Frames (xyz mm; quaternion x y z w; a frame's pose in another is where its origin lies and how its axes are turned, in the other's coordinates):
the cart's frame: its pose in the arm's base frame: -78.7 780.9 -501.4 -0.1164 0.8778 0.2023 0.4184
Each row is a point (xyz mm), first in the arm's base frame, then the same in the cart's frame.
Working: the arm's base frame: its pose in the cart's frame: -413.5 -596.0 -584.1 0.1164 -0.8778 -0.2023 0.4184

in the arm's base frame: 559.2 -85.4 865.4
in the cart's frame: -1435.2 -658.0 -730.0
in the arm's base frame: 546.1 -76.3 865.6
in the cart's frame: -1427.5 -644.9 -735.0
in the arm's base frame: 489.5 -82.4 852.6
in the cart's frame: -1381.9 -632.6 -769.2
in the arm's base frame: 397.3 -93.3 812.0
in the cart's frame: -1292.3 -618.3 -814.5
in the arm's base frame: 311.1 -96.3 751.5
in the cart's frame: -1191.3 -604.4 -840.7
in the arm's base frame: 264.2 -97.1 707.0
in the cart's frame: -1127.2 -599.0 -848.1
